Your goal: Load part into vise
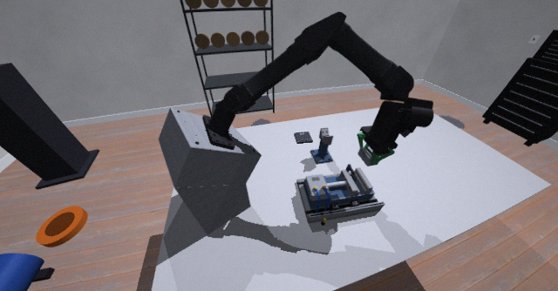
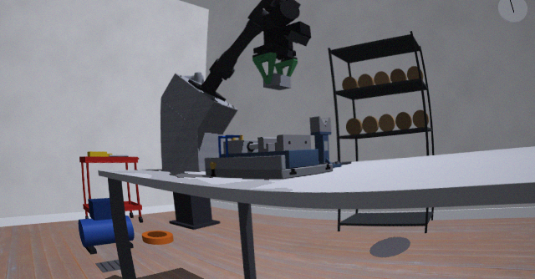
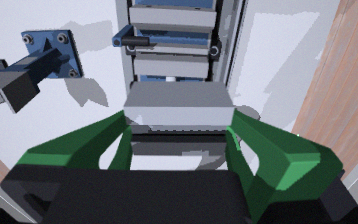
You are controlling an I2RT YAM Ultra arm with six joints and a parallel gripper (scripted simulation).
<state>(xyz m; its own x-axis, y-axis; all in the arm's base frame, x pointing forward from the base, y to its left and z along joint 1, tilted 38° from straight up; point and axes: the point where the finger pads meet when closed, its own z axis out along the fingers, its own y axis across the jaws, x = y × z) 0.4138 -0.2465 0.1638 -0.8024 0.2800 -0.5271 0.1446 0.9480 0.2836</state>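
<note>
The moving jaw lies 20 mm behind my hand, 20 mm to the left of it and 150 mm below it. Round my hand: part (10 mm above); work stop (20 mm ahead, 50 mm to the left, 140 mm below); fixed jaw (40 mm ahead, 150 mm below).
</note>
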